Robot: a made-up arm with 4 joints.
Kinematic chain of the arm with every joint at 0, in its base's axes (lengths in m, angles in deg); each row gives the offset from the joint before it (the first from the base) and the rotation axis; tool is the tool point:
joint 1: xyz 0 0 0.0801 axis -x
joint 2: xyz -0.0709 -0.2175 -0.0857 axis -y
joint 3: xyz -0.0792 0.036 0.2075 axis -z
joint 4: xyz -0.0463 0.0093 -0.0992 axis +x
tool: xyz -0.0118 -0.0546 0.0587
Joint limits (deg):
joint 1: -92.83..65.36
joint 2: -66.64..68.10
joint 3: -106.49..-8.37
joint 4: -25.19..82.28
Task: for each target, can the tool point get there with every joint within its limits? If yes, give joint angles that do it. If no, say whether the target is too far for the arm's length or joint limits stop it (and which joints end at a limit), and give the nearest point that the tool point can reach.
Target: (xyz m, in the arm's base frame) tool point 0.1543 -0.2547 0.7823
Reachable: no: too far | nearest point 0.0248 -0.0927 0.3358 | short by 0.492 m
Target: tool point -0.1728 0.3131 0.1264
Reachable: no: joint limits stop it (at a limit: joint 1, joint 2, joint 3, joint 4) | nearest point -0.1764 0.1937 -0.1562 | short by 0.307 m
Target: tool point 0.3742 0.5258 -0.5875
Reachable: no: too far | nearest point 0.0408 0.0392 -0.1566 | short by 0.731 m
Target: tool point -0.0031 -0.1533 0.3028
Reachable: yes | joints 40.62 -47.35 -54.02 11.59
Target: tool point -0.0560 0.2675 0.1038
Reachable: no: joint limits stop it (at a limit: joint 1, joint 2, joint 3, joint 4) | nearest point -0.1764 0.1937 -0.1562 | short by 0.296 m
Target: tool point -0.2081 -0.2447 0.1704
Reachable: yes | joints 10.82 10.75 -22.38 14.21
